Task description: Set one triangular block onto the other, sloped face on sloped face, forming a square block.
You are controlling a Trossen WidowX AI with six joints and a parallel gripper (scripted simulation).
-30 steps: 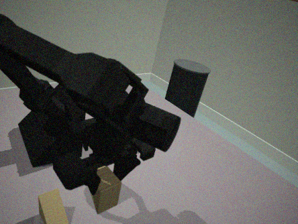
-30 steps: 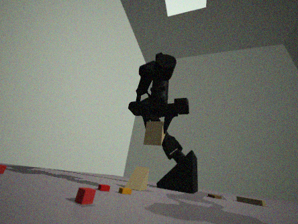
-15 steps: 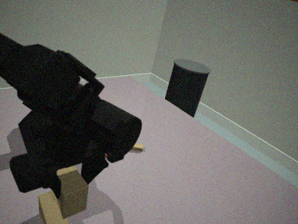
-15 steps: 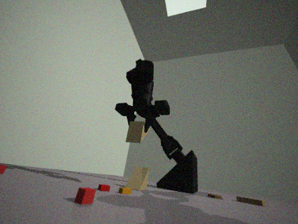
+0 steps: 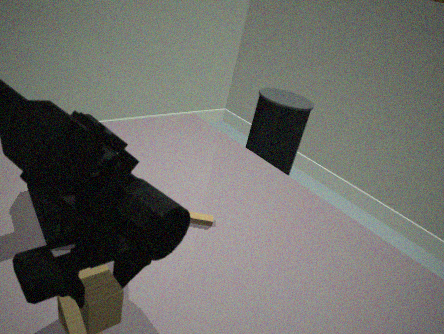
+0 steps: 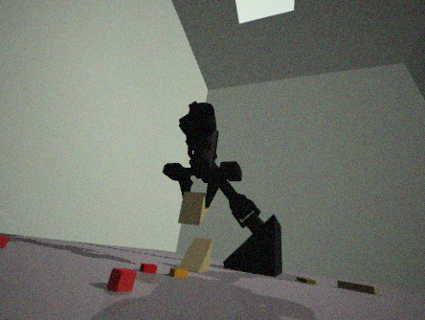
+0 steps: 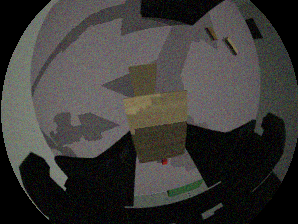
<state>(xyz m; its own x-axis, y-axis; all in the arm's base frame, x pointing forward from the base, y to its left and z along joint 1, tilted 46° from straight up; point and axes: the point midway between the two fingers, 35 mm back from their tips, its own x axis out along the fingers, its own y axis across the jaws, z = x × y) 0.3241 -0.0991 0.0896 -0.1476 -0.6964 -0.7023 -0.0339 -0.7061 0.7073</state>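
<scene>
My gripper tip is 12 cm above the orange block, 7 cm short of it and 2 cm to the right of it. From my gripper tip the other things lie so: flat tan piece: 35 cm to the left, 19 cm behind, 12 cm below.
</scene>
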